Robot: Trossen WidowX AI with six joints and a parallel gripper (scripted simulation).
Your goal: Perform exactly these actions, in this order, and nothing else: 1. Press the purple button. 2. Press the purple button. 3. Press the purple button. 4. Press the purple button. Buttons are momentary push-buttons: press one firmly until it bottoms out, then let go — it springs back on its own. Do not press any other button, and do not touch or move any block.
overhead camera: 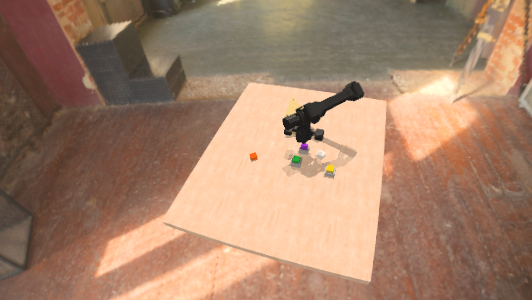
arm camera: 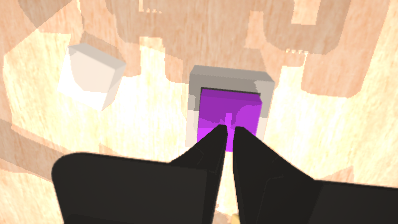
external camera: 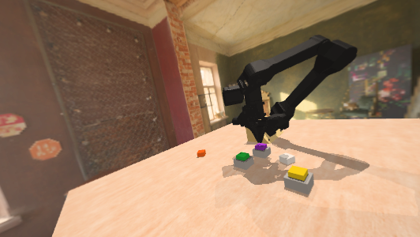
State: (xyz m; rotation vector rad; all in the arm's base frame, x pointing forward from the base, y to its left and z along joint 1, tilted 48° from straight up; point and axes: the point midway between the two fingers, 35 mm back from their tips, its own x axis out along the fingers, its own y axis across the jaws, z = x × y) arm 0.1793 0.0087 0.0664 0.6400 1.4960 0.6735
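Right now the purple button is 2 cm below my gripper tip. From my gripper tip the other things lie so: white block 1 cm ahead, 9 cm to the left, 4 cm below; yellow button 11 cm ahead, 15 cm to the left, 2 cm below; green button 9 cm ahead, 2 cm to the right, 2 cm below.
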